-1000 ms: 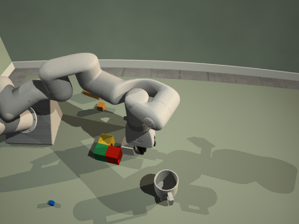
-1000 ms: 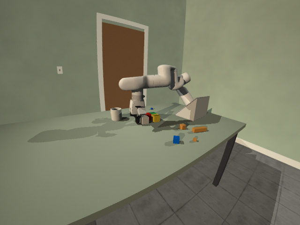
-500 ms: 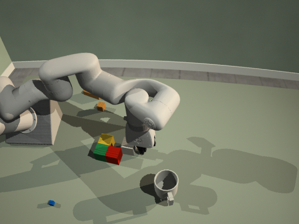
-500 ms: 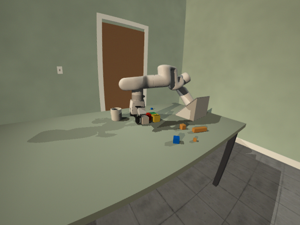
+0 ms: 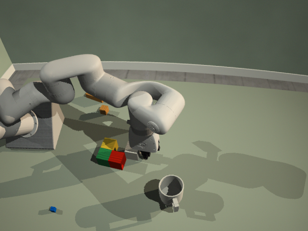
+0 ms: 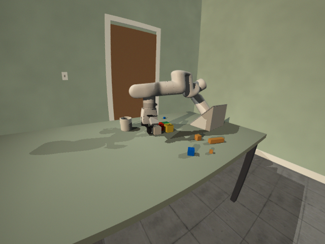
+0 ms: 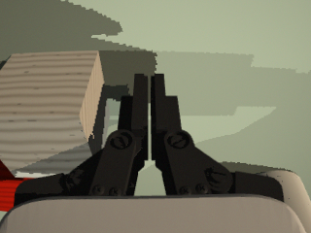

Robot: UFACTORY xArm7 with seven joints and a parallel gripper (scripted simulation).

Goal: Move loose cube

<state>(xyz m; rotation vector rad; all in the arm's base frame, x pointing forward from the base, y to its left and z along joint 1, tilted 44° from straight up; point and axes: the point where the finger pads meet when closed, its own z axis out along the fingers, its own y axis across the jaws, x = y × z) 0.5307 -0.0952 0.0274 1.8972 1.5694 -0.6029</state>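
Right now my hand is 50 mm past the beige cube and 10 mm to the right of it. The rest, counted from my hand: long orange block 270 mm behind, 330 mm to the left, 10 mm below; red cube 110 mm behind, 30 mm to the right; yellow cube 140 mm behind, 30 mm to the left.
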